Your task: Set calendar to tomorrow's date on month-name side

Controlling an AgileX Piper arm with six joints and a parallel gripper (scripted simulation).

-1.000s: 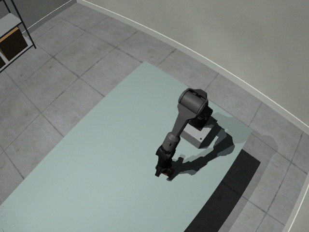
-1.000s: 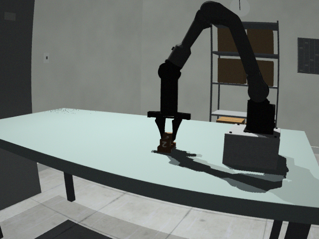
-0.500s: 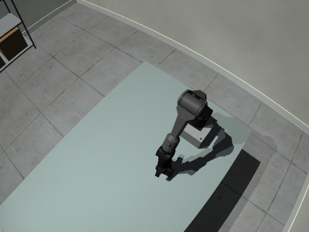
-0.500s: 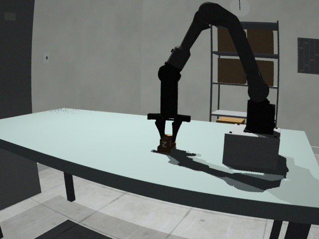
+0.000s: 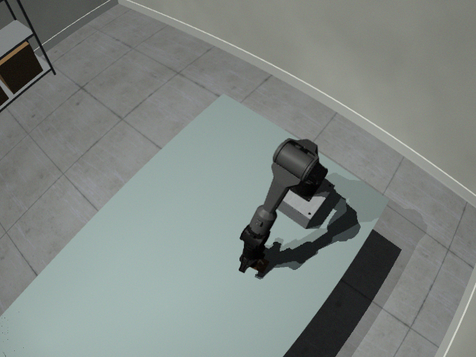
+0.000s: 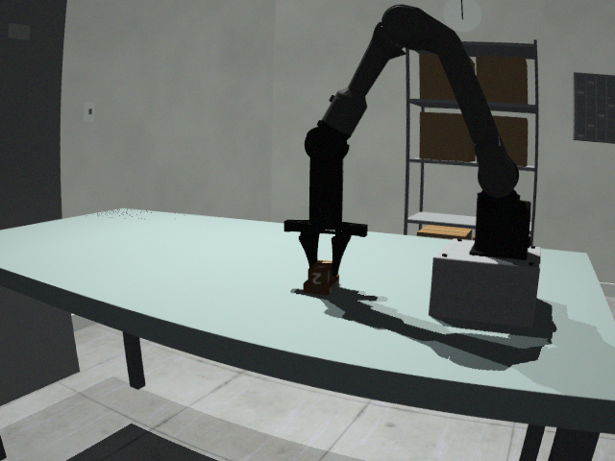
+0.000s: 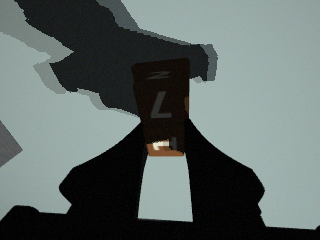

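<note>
My hand is 20 mm to the right of the brown tray and 20 mm above it. Also, from my hand: brown cube 30 mm to the left.
</note>
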